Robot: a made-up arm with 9 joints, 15 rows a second.
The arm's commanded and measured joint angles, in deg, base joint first. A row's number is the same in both.
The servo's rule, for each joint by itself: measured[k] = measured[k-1] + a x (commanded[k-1-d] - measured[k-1]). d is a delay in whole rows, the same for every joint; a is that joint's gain. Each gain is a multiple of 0.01, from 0.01 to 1. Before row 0 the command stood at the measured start. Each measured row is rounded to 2 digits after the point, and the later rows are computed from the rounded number. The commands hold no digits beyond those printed.
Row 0, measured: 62.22 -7.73 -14.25 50.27 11.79 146.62 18.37 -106.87 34.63
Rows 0 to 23, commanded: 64.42 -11.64 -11.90 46.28 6.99 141.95 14.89 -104.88 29.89; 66.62 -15.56 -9.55 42.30 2.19 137.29 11.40 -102.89 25.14; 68.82 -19.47 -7.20 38.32 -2.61 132.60 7.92 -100.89 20.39; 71.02 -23.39 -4.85 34.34 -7.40 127.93 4.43 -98.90 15.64; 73.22 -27.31 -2.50 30.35 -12.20 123.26 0.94 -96.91 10.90; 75.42 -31.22 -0.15 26.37 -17.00 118.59 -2.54 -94.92 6.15; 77.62 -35.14 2.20 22.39 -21.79 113.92 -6.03 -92.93 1.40; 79.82 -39.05 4.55 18.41 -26.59 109.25 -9.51 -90.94 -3.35; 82.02 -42.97 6.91 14.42 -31.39 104.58 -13.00 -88.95 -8.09; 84.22 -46.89 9.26 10.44 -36.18 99.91 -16.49 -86.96 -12.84; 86.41 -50.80 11.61 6.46 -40.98 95.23 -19.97 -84.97 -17.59; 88.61 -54.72 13.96 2.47 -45.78 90.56 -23.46 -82.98 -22.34; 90.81 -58.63 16.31 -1.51 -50.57 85.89 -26.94 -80.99 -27.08; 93.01 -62.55 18.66 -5.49 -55.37 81.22 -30.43 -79.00 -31.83; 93.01 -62.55 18.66 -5.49 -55.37 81.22 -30.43 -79.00 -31.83; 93.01 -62.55 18.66 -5.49 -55.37 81.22 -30.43 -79.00 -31.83; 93.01 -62.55 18.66 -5.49 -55.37 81.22 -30.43 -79.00 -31.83; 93.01 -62.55 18.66 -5.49 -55.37 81.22 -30.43 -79.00 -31.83; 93.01 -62.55 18.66 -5.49 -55.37 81.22 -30.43 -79.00 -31.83; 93.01 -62.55 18.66 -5.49 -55.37 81.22 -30.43 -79.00 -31.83; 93.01 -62.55 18.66 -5.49 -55.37 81.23 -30.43 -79.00 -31.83; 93.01 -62.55 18.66 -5.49 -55.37 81.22 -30.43 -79.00 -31.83; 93.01 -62.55 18.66 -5.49 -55.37 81.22 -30.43 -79.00 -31.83; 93.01 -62.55 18.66 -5.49 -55.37 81.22 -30.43 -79.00 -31.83
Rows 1 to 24, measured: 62.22 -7.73 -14.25 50.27 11.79 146.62 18.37 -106.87 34.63; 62.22 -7.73 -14.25 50.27 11.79 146.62 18.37 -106.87 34.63; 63.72 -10.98 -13.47 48.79 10.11 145.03 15.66 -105.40 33.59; 65.69 -14.78 -12.18 46.39 7.34 142.40 12.34 -103.54 31.73; 67.82 -18.67 -10.54 43.40 3.86 139.07 8.89 -101.58 29.24; 70.00 -22.59 -8.66 40.05 -0.08 135.28 5.41 -99.60 26.25; 72.19 -26.51 -6.63 36.46 -4.32 131.19 1.92 -97.61 22.87; 74.39 -30.42 -4.49 32.73 -8.76 126.91 -1.56 -95.62 19.19; 76.59 -34.34 -2.28 28.90 -13.32 122.49 -5.05 -93.63 15.28; 78.79 -38.25 -0.03 25.02 -17.96 117.99 -8.53 -91.64 11.18; 80.99 -42.17 2.26 21.10 -22.66 113.43 -12.02 -89.65 6.94; 83.19 -46.09 4.57 17.16 -27.39 108.83 -15.51 -87.66 2.59; 85.38 -50.00 6.89 13.20 -32.15 104.21 -18.99 -85.67 -1.85; 87.58 -53.92 9.22 9.23 -36.92 99.57 -22.48 -83.68 -6.36; 89.78 -57.83 11.56 5.26 -41.70 94.92 -25.96 -81.69 -10.92; 91.98 -61.75 13.90 1.28 -46.48 90.26 -29.45 -79.70 -15.52; 92.68 -62.41 15.47 -1.22 -49.59 87.19 -30.21 -79.18 -19.11; 92.90 -62.53 16.52 -2.80 -51.61 85.16 -30.38 -79.05 -21.91; 92.97 -62.55 17.23 -3.80 -52.93 83.82 -30.42 -79.01 -24.09; 93.00 -62.55 17.70 -4.43 -53.78 82.94 -30.43 -79.00 -25.79; 93.01 -62.55 18.02 -4.82 -54.34 82.36 -30.43 -79.00 -27.12; 93.01 -62.55 18.23 -5.07 -54.70 81.97 -30.43 -79.00 -28.16; 93.01 -62.55 18.37 -5.23 -54.93 81.72 -30.43 -79.00 -28.97; 93.01 -62.55 18.47 -5.33 -55.08 81.55 -30.43 -79.00 -29.60
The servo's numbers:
d 2
a 0.68 0.83 0.33 0.37 0.35 0.34 0.78 0.74 0.22

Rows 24 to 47, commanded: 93.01 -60.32 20.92 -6.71 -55.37 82.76 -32.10 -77.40 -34.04; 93.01 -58.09 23.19 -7.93 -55.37 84.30 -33.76 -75.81 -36.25; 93.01 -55.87 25.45 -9.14 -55.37 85.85 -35.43 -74.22 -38.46; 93.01 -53.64 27.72 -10.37 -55.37 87.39 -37.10 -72.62 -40.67; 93.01 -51.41 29.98 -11.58 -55.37 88.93 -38.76 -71.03 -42.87; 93.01 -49.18 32.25 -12.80 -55.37 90.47 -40.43 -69.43 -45.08; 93.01 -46.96 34.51 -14.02 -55.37 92.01 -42.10 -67.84 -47.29; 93.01 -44.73 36.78 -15.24 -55.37 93.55 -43.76 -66.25 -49.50; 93.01 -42.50 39.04 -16.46 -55.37 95.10 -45.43 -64.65 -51.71; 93.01 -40.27 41.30 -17.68 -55.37 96.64 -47.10 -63.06 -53.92; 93.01 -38.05 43.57 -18.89 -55.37 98.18 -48.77 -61.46 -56.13; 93.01 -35.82 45.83 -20.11 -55.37 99.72 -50.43 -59.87 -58.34; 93.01 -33.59 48.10 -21.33 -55.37 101.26 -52.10 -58.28 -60.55; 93.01 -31.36 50.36 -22.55 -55.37 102.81 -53.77 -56.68 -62.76; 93.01 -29.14 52.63 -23.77 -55.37 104.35 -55.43 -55.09 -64.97; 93.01 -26.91 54.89 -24.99 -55.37 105.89 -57.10 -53.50 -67.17; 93.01 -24.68 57.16 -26.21 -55.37 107.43 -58.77 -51.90 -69.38; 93.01 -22.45 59.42 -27.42 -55.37 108.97 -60.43 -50.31 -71.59; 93.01 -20.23 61.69 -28.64 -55.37 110.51 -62.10 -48.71 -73.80; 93.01 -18.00 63.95 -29.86 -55.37 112.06 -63.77 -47.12 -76.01; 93.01 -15.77 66.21 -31.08 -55.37 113.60 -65.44 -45.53 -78.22; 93.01 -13.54 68.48 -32.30 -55.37 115.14 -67.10 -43.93 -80.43; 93.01 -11.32 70.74 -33.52 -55.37 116.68 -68.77 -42.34 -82.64; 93.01 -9.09 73.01 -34.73 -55.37 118.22 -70.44 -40.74 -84.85
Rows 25 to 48, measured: 93.01 -62.55 18.53 -5.39 -55.18 81.44 -30.43 -79.00 -30.09; 93.01 -62.55 18.57 -5.43 -55.25 81.37 -30.43 -79.00 -30.47; 93.01 -60.70 19.35 -5.90 -55.29 81.84 -31.73 -77.82 -31.26; 93.01 -58.53 20.62 -6.65 -55.32 82.68 -33.31 -76.33 -32.36; 93.01 -56.32 22.21 -7.57 -55.34 83.76 -34.96 -74.77 -33.70; 93.01 -54.10 24.03 -8.61 -55.35 84.99 -36.63 -73.18 -35.23; 93.01 -51.87 25.99 -9.71 -55.36 86.33 -38.29 -71.59 -36.91; 93.01 -49.64 28.06 -10.85 -55.36 87.74 -39.96 -69.99 -38.71; 93.01 -47.42 30.19 -12.02 -55.36 89.19 -41.63 -68.40 -40.60; 93.01 -45.19 32.36 -13.21 -55.36 90.67 -43.29 -66.81 -42.56; 93.01 -42.96 34.56 -14.41 -55.36 92.18 -44.96 -65.21 -44.57; 93.01 -40.73 36.78 -15.62 -55.36 93.70 -46.63 -63.62 -46.63; 93.01 -38.51 39.02 -16.83 -55.36 95.22 -48.30 -62.02 -48.72; 93.01 -36.28 41.27 -18.04 -55.36 96.75 -49.96 -60.43 -50.84; 93.01 -34.05 43.52 -19.26 -55.36 98.28 -51.63 -58.84 -52.98; 93.01 -31.82 45.78 -20.48 -55.36 99.82 -53.30 -57.24 -55.13; 93.01 -29.60 48.04 -21.70 -55.36 101.36 -54.96 -55.65 -57.29; 93.01 -27.37 50.30 -22.92 -55.36 102.90 -56.63 -54.06 -59.46; 93.01 -25.14 52.56 -24.14 -55.36 104.44 -58.30 -52.46 -61.64; 93.01 -22.91 54.82 -25.35 -55.36 105.98 -59.96 -50.87 -63.83; 93.01 -20.69 57.09 -26.57 -55.36 107.52 -61.63 -49.27 -66.02; 93.01 -18.46 59.35 -27.79 -55.36 109.06 -63.30 -47.68 -68.22; 93.01 -16.23 61.61 -29.01 -55.36 110.60 -64.97 -46.09 -70.42; 93.01 -14.00 63.88 -30.23 -55.36 112.14 -66.63 -44.49 -72.62
